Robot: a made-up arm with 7 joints. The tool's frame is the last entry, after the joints.
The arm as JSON. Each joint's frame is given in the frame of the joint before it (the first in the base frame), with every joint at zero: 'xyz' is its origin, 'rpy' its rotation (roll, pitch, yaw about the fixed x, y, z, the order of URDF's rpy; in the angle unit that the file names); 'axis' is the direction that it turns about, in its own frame. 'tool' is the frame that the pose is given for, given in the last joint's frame.
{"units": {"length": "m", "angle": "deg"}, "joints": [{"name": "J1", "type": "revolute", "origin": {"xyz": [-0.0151, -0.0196, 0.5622], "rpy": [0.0, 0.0, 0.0]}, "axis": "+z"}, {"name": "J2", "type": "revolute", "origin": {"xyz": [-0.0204, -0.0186, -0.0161], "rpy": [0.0, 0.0, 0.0]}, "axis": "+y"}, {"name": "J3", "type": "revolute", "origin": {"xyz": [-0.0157, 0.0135, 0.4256], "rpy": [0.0, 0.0, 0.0]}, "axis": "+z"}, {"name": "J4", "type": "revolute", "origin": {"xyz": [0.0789, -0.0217, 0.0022], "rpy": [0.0, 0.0, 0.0]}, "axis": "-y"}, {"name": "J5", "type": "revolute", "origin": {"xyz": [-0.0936, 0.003, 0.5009], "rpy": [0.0, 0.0, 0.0]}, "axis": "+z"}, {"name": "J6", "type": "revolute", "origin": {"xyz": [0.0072, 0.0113, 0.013], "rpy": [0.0, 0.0, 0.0]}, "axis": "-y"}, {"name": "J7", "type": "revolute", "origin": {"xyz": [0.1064, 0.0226, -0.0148], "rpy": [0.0, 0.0, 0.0]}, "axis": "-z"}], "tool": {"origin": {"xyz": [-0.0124, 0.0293, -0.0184], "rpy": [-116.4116, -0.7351, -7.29]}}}
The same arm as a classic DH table. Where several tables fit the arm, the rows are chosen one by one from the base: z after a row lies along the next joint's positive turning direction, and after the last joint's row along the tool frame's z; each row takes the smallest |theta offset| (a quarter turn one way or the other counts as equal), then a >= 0, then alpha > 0; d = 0 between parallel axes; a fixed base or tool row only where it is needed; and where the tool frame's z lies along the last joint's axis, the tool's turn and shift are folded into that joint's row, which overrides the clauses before.
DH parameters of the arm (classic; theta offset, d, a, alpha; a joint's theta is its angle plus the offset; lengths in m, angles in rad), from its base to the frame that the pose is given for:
base (fixed): 0.9144 0.0000 -0.0247 0.0000
J1: -0.9144 0.5461 -0.0204 -1.5708
J2: 0.0000 -0.0051 -0.0157 1.5708
J3: 0.0000 0.4278 0.0789 1.5708
J4: 0.0000 0.0187 -0.0936 -1.5708
J5: 0.0000 0.5139 0.0072 1.5708
J6: 0.0000 -0.0339 0.1064 1.5708
J7: 0.1336 0.0196 -0.0162 1.1099
tool (fixed): -0.0143 0.0306 0.0000 0.0000

